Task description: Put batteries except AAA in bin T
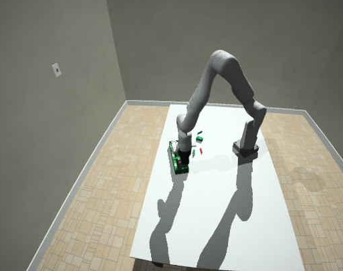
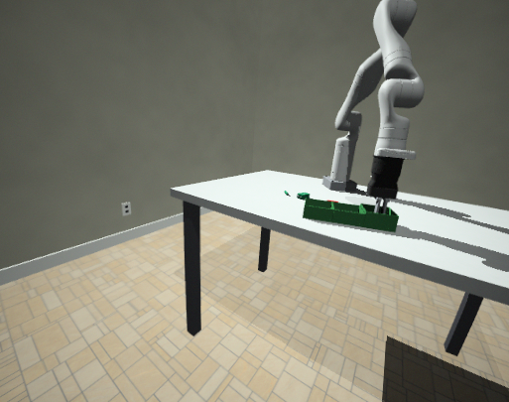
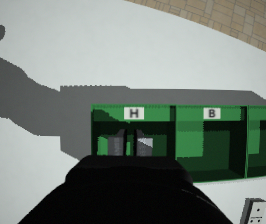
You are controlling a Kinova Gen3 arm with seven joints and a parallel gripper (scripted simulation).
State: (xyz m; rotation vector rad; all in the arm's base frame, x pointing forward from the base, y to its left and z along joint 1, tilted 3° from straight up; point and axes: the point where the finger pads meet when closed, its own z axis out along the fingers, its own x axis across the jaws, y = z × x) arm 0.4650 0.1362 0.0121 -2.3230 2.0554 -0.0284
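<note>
Right now my hand is 26 cm to the left of the green block-shaped battery, 14 cm past it and 3 cm above it. Also, from my hand: green bin tray 9 cm to the right, 1 cm below, 1 cm ahead; then white domino 20 cm to the right, 10 cm behind, 3 cm below; then red battery 15 cm behind, 14 cm to the right, 3 cm below.
</note>
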